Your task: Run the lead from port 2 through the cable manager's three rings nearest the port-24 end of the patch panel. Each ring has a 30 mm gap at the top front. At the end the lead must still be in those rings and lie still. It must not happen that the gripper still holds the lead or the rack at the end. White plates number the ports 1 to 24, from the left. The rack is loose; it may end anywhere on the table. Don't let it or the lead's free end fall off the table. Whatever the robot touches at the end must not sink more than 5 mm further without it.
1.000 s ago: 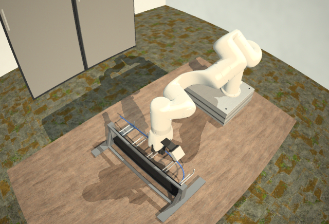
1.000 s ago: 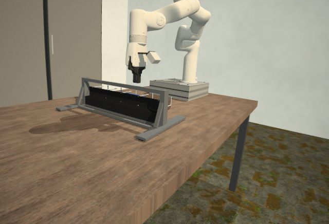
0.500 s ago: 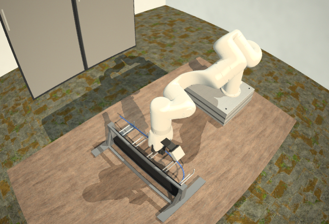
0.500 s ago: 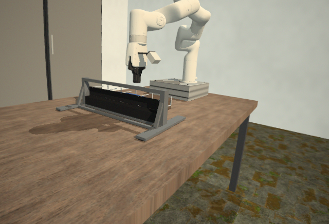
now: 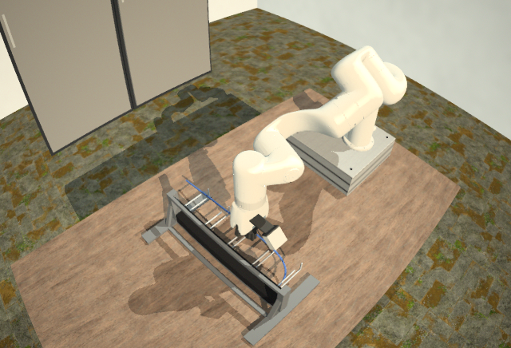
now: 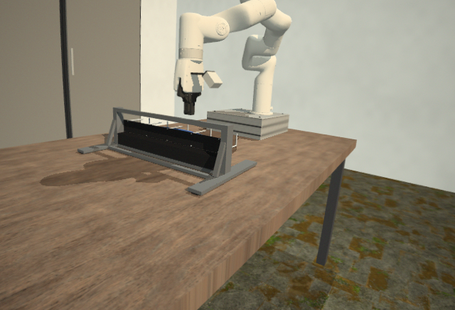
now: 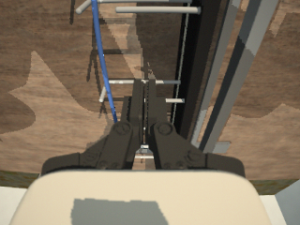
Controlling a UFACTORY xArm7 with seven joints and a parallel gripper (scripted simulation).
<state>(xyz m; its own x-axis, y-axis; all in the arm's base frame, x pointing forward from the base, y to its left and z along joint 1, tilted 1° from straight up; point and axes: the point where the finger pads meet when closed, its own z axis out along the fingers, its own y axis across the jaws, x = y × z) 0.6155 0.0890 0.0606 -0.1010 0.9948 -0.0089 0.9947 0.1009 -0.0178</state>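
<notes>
The grey rack lies 10 cm below my hand, 7 cm ahead of it and 4 cm to the right of it.
</notes>
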